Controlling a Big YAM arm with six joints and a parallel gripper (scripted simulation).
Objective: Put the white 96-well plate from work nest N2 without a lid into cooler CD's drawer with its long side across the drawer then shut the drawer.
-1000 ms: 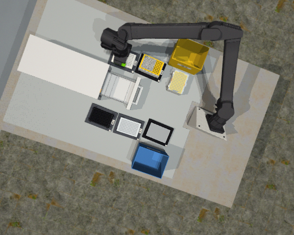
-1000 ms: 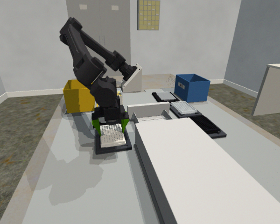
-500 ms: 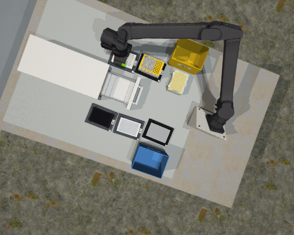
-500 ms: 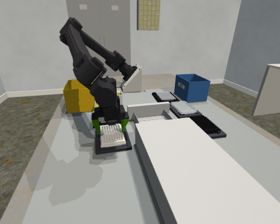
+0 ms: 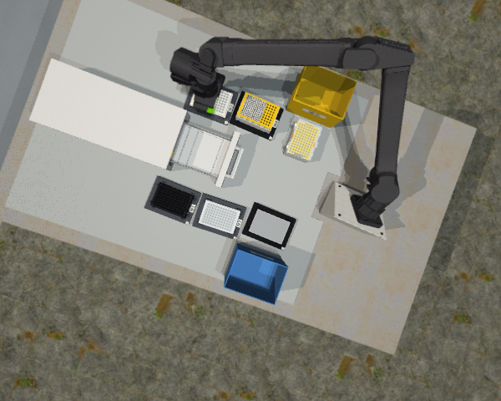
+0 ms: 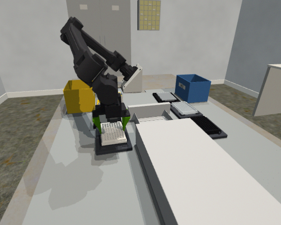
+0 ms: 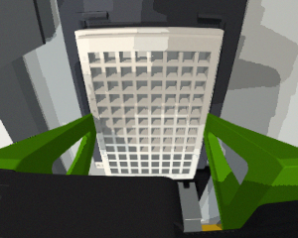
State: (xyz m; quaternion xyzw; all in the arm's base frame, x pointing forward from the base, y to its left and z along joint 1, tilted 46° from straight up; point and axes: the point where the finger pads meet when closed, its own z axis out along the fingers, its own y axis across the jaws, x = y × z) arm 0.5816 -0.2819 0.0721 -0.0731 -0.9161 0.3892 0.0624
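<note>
My gripper is now 2 cm short of the cooler's drawer, 18 cm to the right of it and 1 cm above it. The rest, counted from my hand: white 96-well plate 1 cm below; cooler CD 14 cm ahead, 16 cm to the left, 1 cm below; tip box 18 cm behind, 2 cm above.
</note>
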